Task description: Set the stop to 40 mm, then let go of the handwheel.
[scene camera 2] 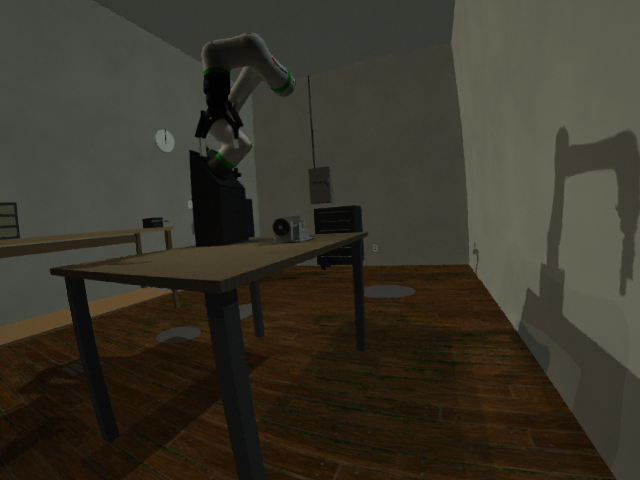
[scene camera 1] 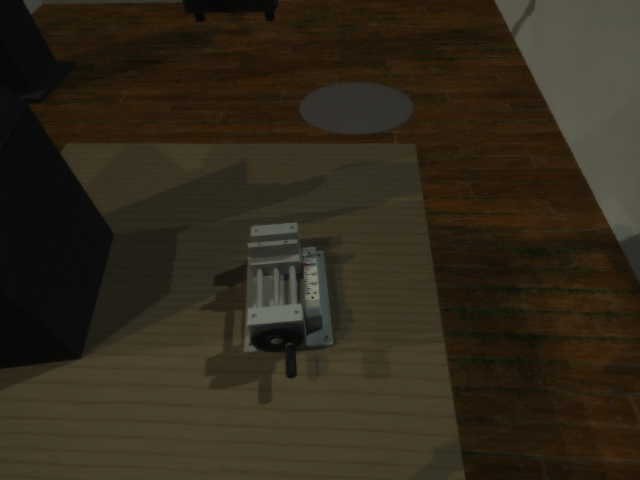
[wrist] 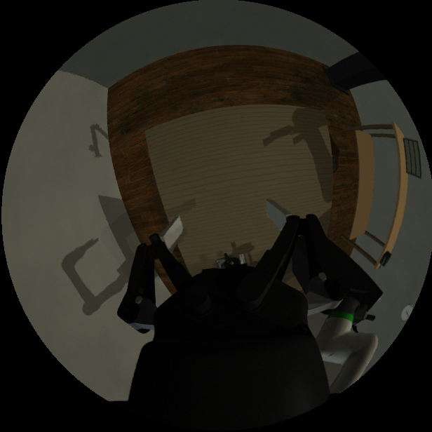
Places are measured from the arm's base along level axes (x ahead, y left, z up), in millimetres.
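Pixels of known places: gripper, between the fingertips: (scene camera 2: pixel 218 152); arm's base, origin of its link: (scene camera 2: pixel 218 169).
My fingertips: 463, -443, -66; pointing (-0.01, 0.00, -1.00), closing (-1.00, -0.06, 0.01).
Ahead of a thing's pixels: the offset from my fingertips to its top centre, as dx, dy, dz. "spot": to the spot under its first point. Level surfaces: height alone.
The grey stop device stands on the table, with a black handwheel @[spot: -6, +359, -273] (scene camera 1: pixel 276 339) (scene camera 2: pixel 281 227) on its near end in scene camera 1. The wheel's dark crank handle @[+16, +339, -291] (scene camera 1: pixel 291 360) sticks out at the wheel's lower right. The stop's sliding block @[-30, +512, -231] (scene camera 1: pixel 273 254) is near the far end of the guide rods. A red pointer @[+10, +520, -298] (scene camera 1: pixel 303 264) lies at the white scale @[spot: +32, +468, -300] (scene camera 1: pixel 311 289), towards its far end; the numbers are too blurred to read surely. My gripper (scene camera 2: pixel 219 145) (wrist: pixel 223 215) is open and empty, high above the table and apart from the handwheel.
The wooden table @[dz -355] (scene camera 1: pixel 361 413) (scene camera 2: pixel 155 263) (wrist: pixel 225 165) carries the device near its right edge in scene camera 1. A tall black pedestal (scene camera 1: pixel 46 248) (scene camera 2: pixel 217 211) stands left of the device. A wooden bench (scene camera 2: pixel 87 240) is by the left wall.
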